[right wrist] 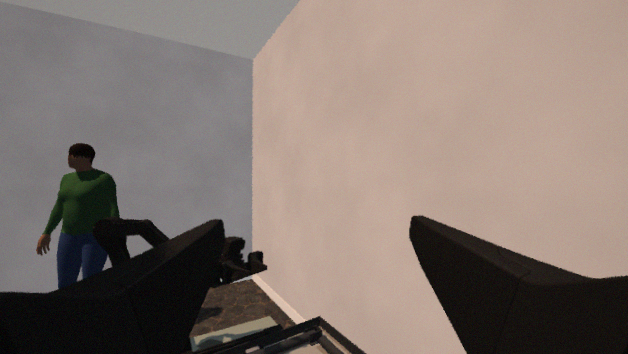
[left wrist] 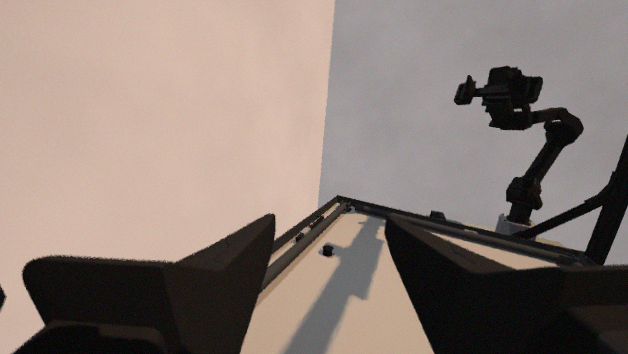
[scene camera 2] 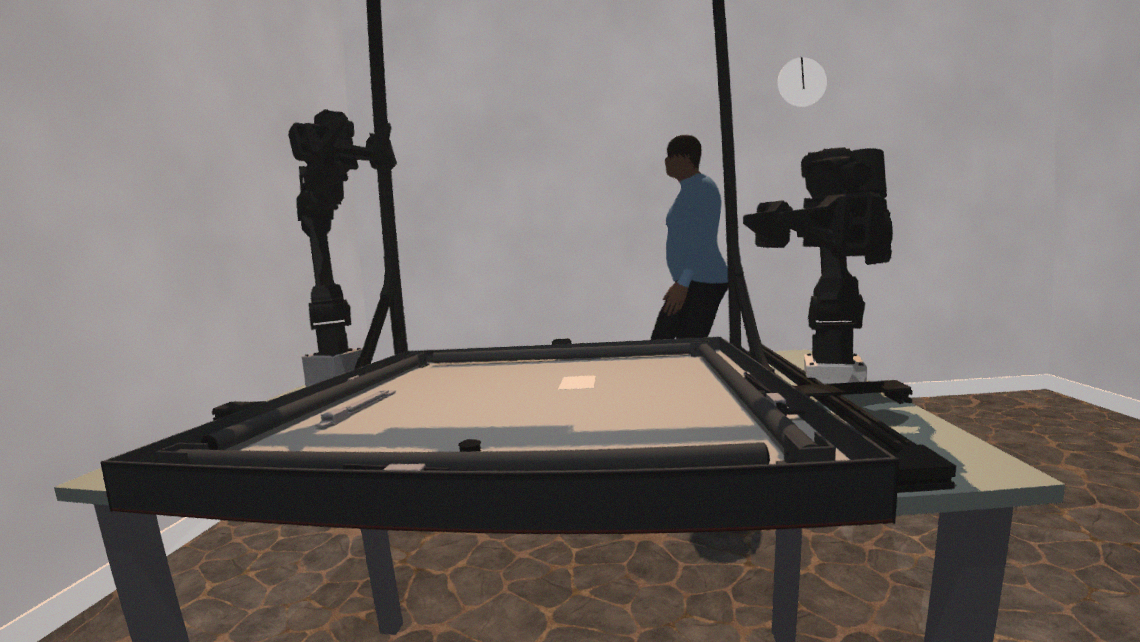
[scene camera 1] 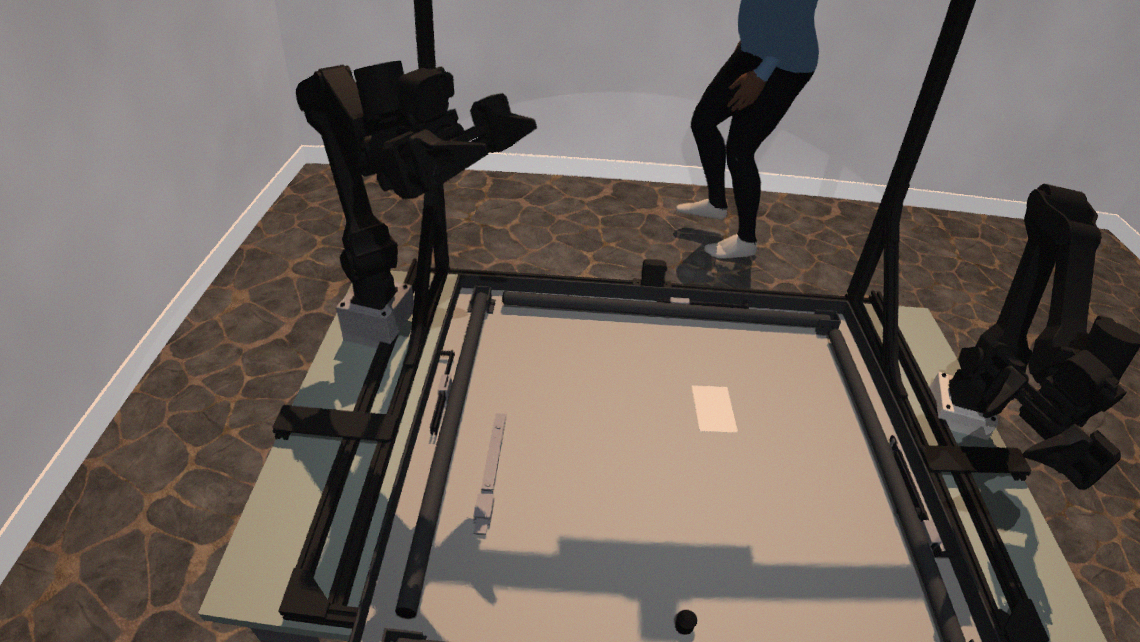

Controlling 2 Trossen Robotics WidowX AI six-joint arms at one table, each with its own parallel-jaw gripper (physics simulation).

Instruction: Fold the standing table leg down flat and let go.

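Seen in the pictures: left gripper, fingertip midpoint: [right wrist: 258, 270] [left wrist: 330, 223] [scene camera 2: 760, 218] [scene camera 1: 1005, 433]; right gripper, fingertip midpoint: [right wrist: 318, 227] [left wrist: 486, 74] [scene camera 2: 368, 121] [scene camera 1: 512, 136]; left arm's base at its link origin: [scene camera 2: 833, 360] [scene camera 1: 967, 397]; right arm's base at its link origin: [left wrist: 517, 220] [scene camera 2: 333, 352] [scene camera 1: 374, 295].
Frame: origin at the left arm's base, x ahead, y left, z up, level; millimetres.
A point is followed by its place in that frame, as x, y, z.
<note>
The dark table leg along the right side of the frame [scene camera 1: 881, 450] @(172, 206, 22) [scene camera 2: 753, 398] @(125, 353, 26) lies down flat along the inside of the dark table frame [scene camera 2: 510, 498] @(301, 644, 15) in both scene views. My left gripper [scene camera 1: 993, 421] @(113, 350, 244) [scene camera 2: 749, 219] @(113, 350, 244) [left wrist: 330, 223] @(113, 350, 244) is partly open and empty, raised above the right side and apart from the leg. The leg does not show between the fingers in the left wrist view. My right gripper [scene camera 1: 510, 135] @(707, 354, 463) [scene camera 2: 382, 151] [right wrist: 318, 227] @(707, 354, 463) is wide open and empty, held high at the left.
Other legs lie flat along the left side [scene camera 1: 444, 454] @(771, 449, 26) [scene camera 2: 303, 402] @(750, 503, 25), the back [scene camera 1: 670, 307] @(555, -13, 13) and the front [scene camera 2: 606, 457] @(238, 579, 32). A light bar [scene camera 1: 494, 454] @(713, 410, 8) [scene camera 2: 355, 406] @(696, 451, 8) is on the panel. Tall dark posts [scene camera 1: 917, 119] @(210, -253, 371) [scene camera 2: 725, 159] @(208, -250, 425) rise at the back corners. A person [scene camera 1: 777, 39] [scene camera 2: 692, 231] stands behind.
</note>
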